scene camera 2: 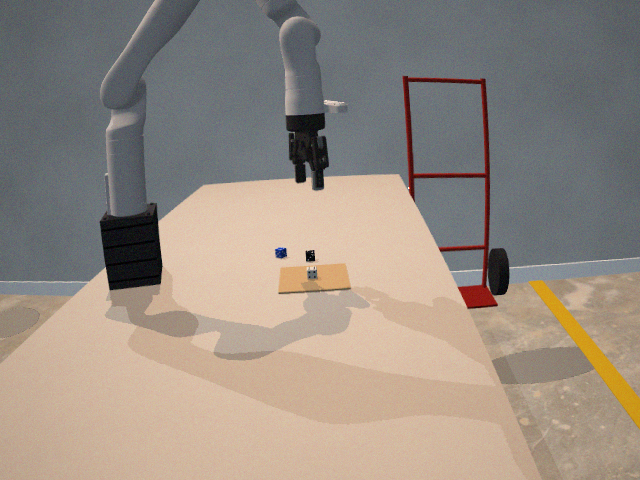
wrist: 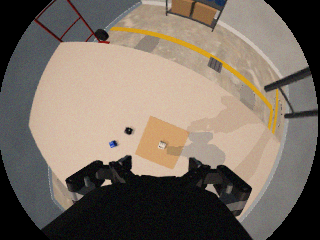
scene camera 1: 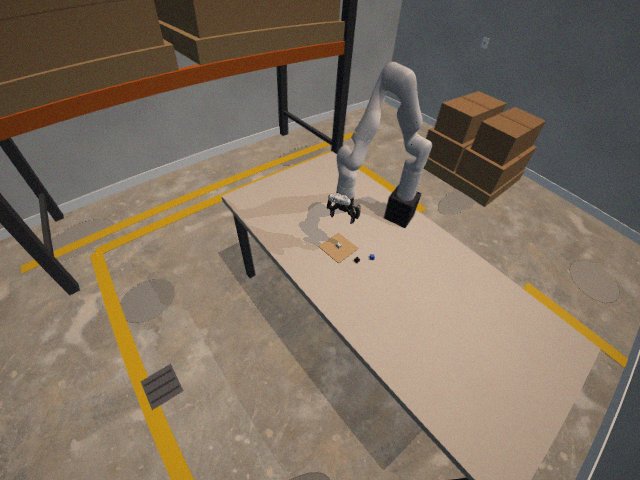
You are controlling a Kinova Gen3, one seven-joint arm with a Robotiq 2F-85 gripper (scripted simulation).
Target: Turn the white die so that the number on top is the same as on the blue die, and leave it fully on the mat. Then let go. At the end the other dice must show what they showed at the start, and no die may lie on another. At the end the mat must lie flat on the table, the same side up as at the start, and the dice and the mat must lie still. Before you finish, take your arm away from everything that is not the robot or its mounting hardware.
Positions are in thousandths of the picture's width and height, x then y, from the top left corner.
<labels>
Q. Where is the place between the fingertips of my gripper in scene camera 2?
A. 484, 389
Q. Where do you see a tan mat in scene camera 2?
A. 518, 578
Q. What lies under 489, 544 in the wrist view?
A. A tan mat.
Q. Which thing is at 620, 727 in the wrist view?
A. My gripper.
</labels>
